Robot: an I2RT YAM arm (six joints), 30 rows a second.
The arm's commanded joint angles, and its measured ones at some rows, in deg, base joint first. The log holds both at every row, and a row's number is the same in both.
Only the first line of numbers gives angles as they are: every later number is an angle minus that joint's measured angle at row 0.
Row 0, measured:
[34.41, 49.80, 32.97, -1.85, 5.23, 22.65]
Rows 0 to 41, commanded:
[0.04, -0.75, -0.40, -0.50, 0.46, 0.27]
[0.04, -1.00, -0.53, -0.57, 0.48, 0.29]
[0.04, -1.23, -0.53, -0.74, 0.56, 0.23]
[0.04, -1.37, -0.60, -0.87, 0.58, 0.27]
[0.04, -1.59, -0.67, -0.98, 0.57, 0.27]
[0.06, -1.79, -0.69, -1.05, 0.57, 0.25]
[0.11, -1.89, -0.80, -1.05, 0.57, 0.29]
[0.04, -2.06, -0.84, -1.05, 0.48, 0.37]
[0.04, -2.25, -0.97, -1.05, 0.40, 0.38]
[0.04, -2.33, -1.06, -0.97, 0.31, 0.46]
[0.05, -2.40, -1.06, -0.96, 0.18, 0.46]
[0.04, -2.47, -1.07, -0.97, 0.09, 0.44]
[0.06, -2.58, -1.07, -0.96, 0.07, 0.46]
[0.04, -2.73, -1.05, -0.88, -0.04, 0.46]
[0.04, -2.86, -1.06, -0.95, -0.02, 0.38]
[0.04, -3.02, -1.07, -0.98, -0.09, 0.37]
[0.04, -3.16, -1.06, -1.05, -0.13, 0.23]
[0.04, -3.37, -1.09, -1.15, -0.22, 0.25]
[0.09, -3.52, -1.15, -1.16, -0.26, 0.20]
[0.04, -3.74, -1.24, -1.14, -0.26, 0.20]
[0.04, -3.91, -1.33, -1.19, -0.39, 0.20]
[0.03, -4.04, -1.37, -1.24, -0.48, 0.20]
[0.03, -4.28, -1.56, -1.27, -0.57, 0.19]
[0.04, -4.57, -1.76, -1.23, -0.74, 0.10]
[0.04, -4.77, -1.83, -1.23, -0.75, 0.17]
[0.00, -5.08, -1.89, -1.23, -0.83, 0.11]
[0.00, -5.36, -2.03, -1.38, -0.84, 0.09]
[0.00, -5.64, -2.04, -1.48, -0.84, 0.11]
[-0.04, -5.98, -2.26, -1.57, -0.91, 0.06]
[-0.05, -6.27, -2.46, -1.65, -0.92, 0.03]
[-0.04, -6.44, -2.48, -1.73, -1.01, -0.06]
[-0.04, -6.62, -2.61, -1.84, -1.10, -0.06]
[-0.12, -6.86, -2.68, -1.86, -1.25, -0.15]
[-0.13, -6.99, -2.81, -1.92, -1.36, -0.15]
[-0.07, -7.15, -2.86, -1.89, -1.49, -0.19]
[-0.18, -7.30, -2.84, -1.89, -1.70, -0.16]
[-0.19, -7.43, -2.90, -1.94, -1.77, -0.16]
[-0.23, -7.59, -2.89, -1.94, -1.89, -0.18]
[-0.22, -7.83, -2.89, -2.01, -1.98, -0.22]
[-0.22, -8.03, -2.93, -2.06, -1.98, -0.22]
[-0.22, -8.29, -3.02, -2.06, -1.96, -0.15]
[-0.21, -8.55, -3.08, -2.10, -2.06, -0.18]
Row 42, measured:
[-0.17, -8.06, -2.88, -2.20, -1.55, -0.02]
